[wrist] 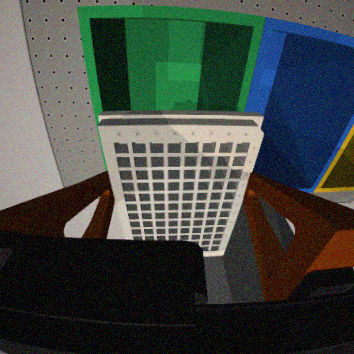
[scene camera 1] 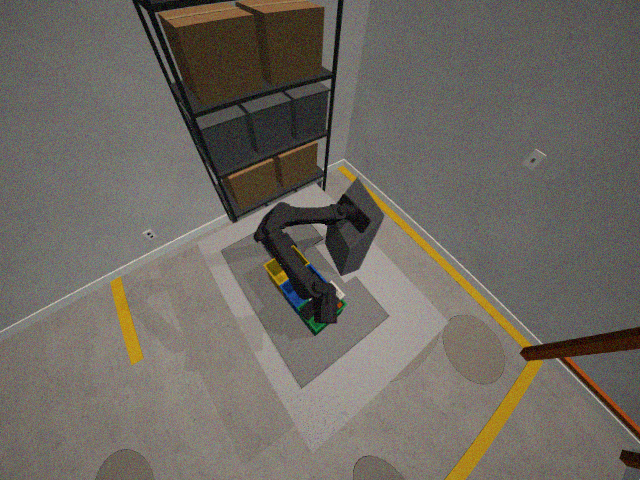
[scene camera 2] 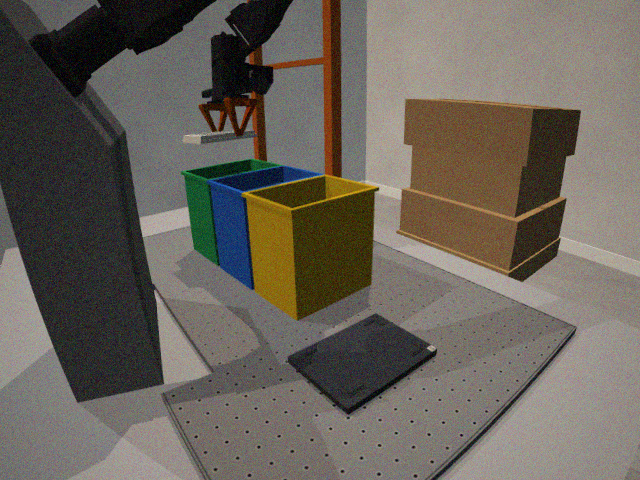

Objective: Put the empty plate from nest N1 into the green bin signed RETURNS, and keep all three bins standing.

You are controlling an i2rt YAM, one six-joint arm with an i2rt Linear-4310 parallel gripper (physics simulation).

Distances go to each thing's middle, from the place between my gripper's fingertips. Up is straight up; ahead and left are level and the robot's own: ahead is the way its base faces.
I see the green bin (scene camera 2: 199, 198) 160 mm below my hand. Round my hand: yellow bin (scene camera 2: 311, 240): 260 mm to the right, 160 mm below, 10 mm behind; blue bin (scene camera 2: 229, 207): 160 mm below, 130 mm to the right.
